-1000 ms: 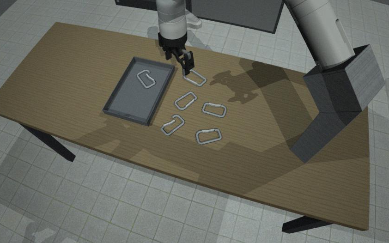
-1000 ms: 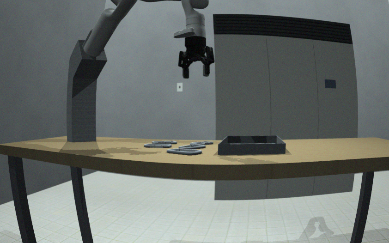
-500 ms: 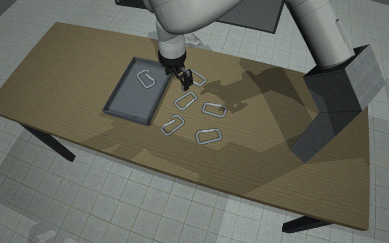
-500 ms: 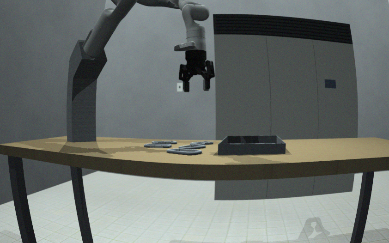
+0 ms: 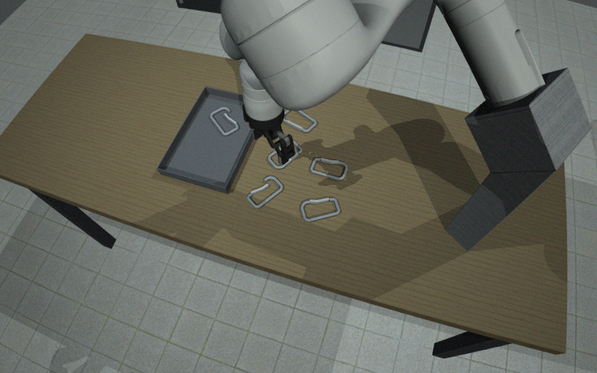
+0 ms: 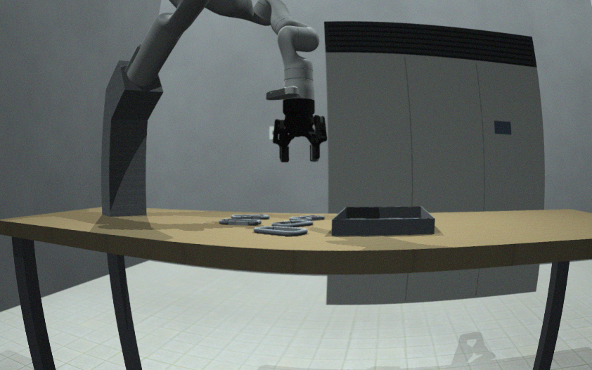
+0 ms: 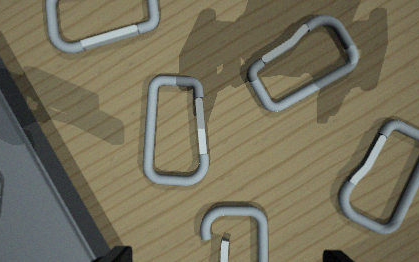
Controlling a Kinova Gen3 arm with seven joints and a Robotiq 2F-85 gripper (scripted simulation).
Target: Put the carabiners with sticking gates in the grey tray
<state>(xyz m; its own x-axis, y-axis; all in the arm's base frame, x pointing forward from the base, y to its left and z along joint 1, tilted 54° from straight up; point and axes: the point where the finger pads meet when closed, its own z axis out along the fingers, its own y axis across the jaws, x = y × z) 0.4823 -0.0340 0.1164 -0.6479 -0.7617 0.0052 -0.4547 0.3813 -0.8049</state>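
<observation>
Now: the grey tray 16 cm ahead of my hand, 15 cm to the right of it and 14 cm below it.
</observation>
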